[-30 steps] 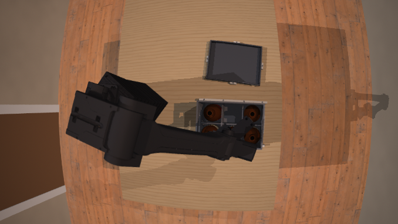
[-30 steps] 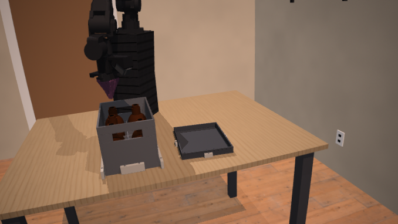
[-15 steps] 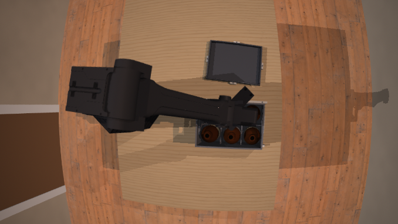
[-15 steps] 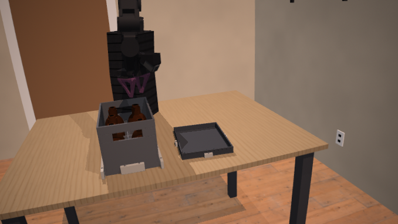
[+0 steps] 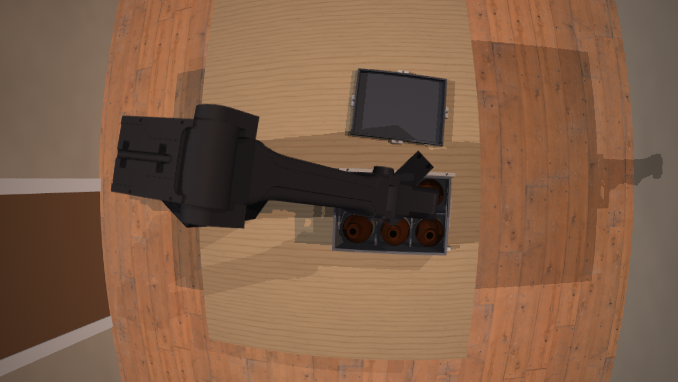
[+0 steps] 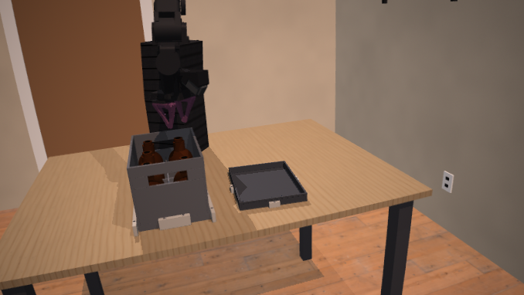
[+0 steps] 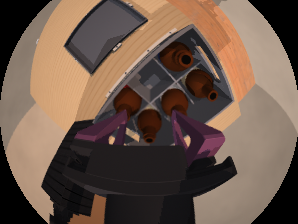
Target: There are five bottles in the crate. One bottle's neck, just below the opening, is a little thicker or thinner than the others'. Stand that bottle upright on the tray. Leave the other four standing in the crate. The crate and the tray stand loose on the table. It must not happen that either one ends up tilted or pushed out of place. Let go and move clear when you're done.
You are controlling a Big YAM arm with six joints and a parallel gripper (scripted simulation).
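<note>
Right now the grey crate is 1 cm ahead of my hand, 4 cm to the right of it and 15 cm below it. From my hand the other things lie so: dark tray 2 cm behind, 23 cm to the left, 22 cm below.
</note>
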